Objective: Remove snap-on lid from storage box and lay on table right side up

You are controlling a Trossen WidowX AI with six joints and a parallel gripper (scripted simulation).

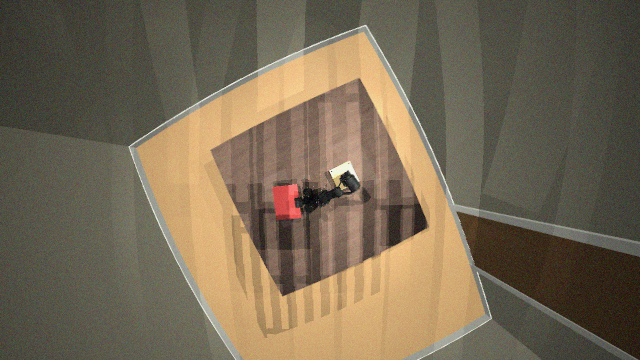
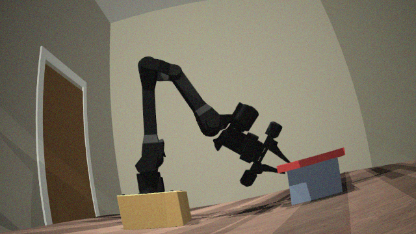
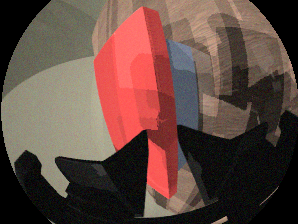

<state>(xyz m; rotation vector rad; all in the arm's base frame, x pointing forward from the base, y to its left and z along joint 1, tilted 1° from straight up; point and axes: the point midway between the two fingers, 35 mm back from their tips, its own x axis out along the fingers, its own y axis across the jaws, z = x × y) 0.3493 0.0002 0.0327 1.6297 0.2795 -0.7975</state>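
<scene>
My gripper tip is now 7 cm short of the red lid and 2 cm to the left of it. From my gripper tip the other things lie so: blue storage box 7 cm ahead, 2 cm to the right, 4 cm below.
</scene>
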